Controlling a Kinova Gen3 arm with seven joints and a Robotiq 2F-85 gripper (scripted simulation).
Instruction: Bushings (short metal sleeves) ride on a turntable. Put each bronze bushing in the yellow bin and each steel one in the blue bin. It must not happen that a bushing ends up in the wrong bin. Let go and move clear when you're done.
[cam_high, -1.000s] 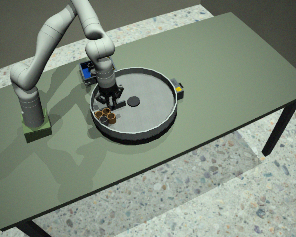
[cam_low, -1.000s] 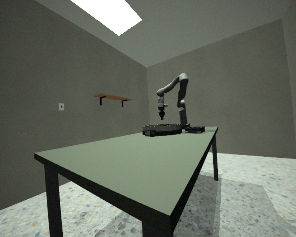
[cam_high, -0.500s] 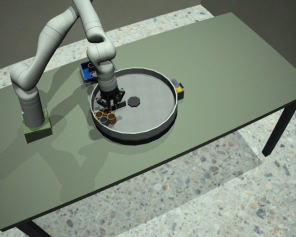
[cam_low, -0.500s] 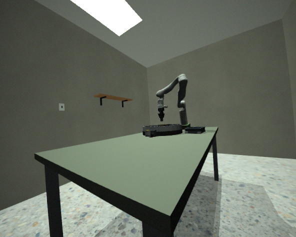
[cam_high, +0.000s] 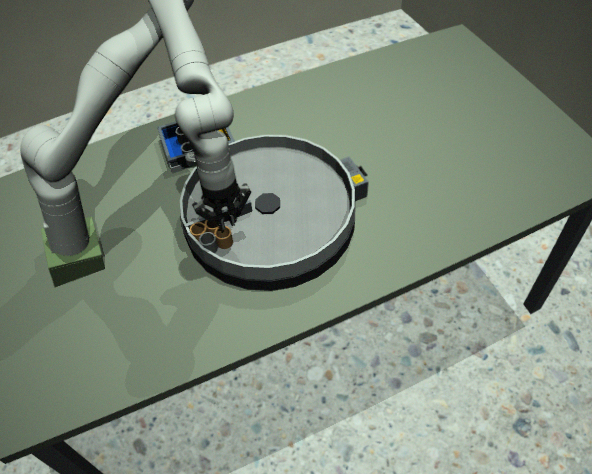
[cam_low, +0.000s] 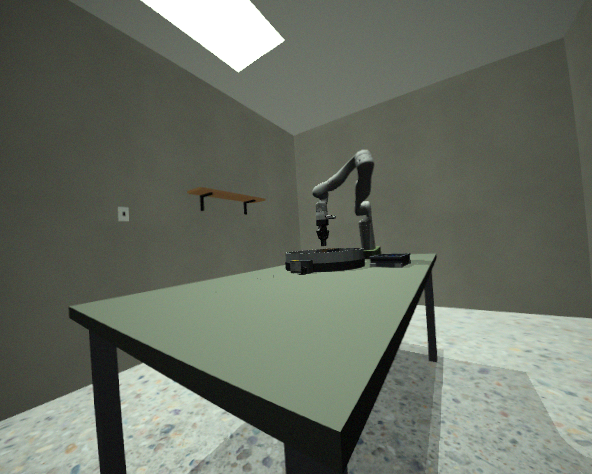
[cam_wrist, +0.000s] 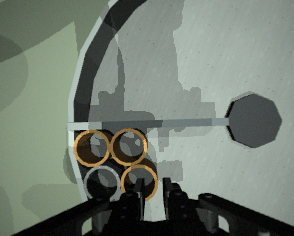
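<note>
Now: hand 110 mm short of the turntable, 80 mm to the right of it and 80 mm above it.
</note>
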